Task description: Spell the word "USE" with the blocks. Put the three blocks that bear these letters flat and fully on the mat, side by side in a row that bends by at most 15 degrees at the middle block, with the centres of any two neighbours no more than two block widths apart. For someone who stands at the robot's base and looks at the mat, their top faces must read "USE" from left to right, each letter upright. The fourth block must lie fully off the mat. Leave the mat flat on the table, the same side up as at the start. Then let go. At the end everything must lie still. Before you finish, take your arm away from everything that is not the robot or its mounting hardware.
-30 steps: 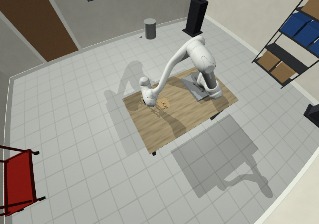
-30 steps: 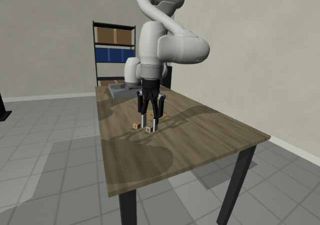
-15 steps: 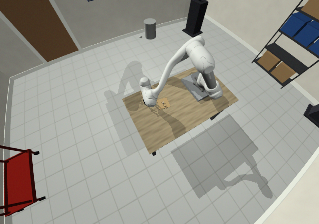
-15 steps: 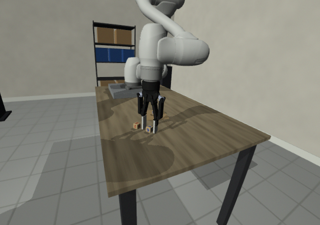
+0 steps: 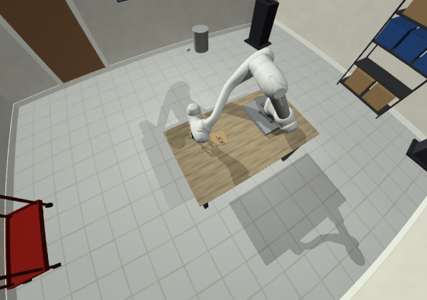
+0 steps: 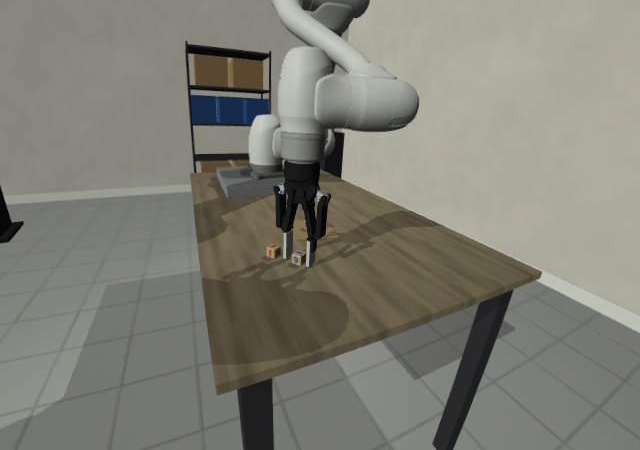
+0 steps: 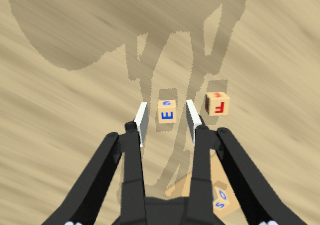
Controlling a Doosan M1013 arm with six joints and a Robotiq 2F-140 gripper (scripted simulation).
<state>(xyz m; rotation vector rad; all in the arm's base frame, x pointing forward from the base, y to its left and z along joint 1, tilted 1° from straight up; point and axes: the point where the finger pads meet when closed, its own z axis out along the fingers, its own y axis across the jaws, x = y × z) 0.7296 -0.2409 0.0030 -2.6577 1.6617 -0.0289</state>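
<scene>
Now: hand 15 cm past the tan mat, 13 cm to the right of it and 4 cm above it.
</scene>
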